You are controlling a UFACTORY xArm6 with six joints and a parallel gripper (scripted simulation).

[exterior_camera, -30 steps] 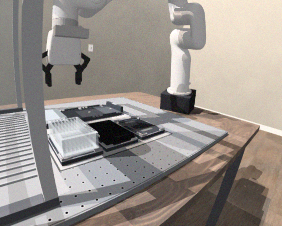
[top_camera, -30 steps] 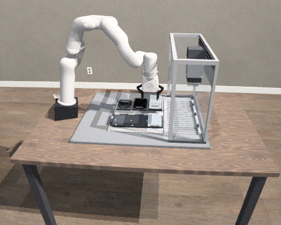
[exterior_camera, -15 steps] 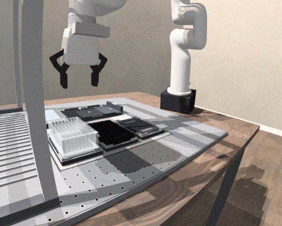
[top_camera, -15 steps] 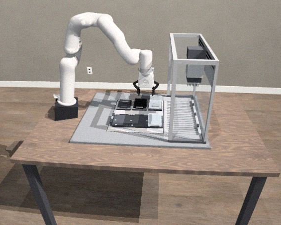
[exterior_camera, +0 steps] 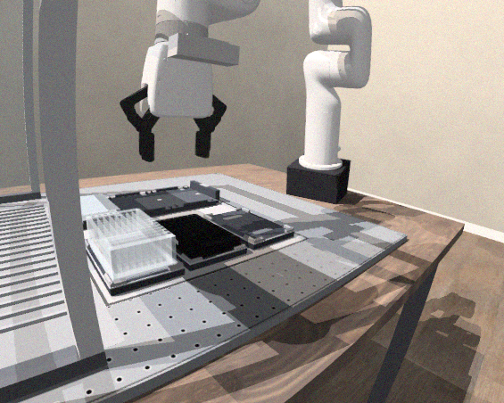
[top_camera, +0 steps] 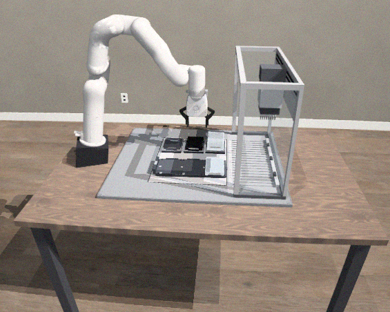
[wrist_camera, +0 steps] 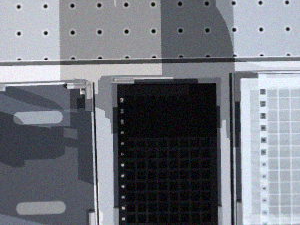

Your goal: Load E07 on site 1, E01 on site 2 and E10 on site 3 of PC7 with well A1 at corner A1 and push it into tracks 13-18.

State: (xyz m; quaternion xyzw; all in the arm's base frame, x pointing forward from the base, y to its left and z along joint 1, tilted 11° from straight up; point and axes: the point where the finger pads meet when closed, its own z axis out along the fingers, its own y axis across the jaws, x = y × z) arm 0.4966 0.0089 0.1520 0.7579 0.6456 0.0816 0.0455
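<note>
Now: hand 120 mm above the black 96-well plate E01, 30 mm to the right of it and 10 mm past it. Also, from my hand: nest S2: 140 mm below, 30 mm to the left, 10 mm behind; then deep-well block E07: 110 mm below, 100 mm ahead, 20 mm to the left; then corner mark: 130 mm below, 60 mm behind, 20 mm to the right.
</note>
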